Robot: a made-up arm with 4 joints.
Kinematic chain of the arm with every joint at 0, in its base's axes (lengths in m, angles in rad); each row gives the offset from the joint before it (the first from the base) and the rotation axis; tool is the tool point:
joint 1: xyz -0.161 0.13 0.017 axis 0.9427 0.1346 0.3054
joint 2: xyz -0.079 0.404 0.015 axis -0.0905 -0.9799 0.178
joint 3: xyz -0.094 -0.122 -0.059 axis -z
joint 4: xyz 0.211 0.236 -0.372 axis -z
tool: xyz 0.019 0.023 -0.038
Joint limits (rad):
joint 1: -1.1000..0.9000
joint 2: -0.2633..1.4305
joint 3: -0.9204..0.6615
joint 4: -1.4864..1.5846
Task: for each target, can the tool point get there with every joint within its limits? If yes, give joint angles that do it. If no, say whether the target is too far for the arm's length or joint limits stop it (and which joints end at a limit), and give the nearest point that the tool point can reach.
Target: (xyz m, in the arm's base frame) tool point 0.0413 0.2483 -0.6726
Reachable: yes | joints -0.7677 0.2618 -0.2740 -1.2372
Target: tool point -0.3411 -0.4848 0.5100
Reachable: no: joint limits stop it (at a limit: joint 1, joint 2, joint 3) | nearest point 0.2088 0.3749 0.4442 | short by 1.023 m
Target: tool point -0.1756 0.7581 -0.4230
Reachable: yes | joints 0.0402 0.3731 -0.6893 -0.1720
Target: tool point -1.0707 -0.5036 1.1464
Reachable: no: too far | nearest point -0.7128 0.6914 0.2241 | short by 1.551 m
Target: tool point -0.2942 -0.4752 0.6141
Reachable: no: joint limits stop it (at a limit: joint 1, joint 2, joint 3) | nearest point 0.2088 0.3756 0.4497 | short by 1.002 m
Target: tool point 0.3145 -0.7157 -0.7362
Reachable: no: too far | nearest point 0.0647 -0.1440 -0.4633 | short by 0.681 m
